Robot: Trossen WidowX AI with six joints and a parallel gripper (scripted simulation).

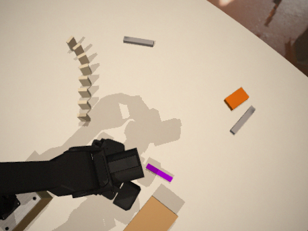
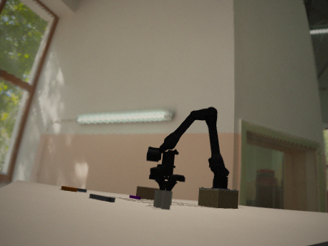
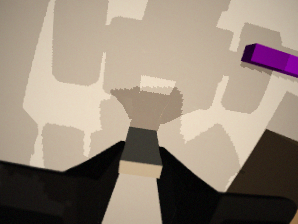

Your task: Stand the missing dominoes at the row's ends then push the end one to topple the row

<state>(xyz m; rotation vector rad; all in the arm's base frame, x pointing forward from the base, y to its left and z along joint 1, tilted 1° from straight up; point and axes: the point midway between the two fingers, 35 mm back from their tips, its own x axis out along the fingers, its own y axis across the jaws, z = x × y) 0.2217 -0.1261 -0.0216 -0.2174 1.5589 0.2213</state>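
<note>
Now: the purple bar 11 cm ahead of my gripper tip, 8 cm to the right of it and 2 cm below it. From my gripper tip the other things lie so: orange block 41 cm ahead, 9 cm to the right, 2 cm below; box 16 cm to the right.
</note>
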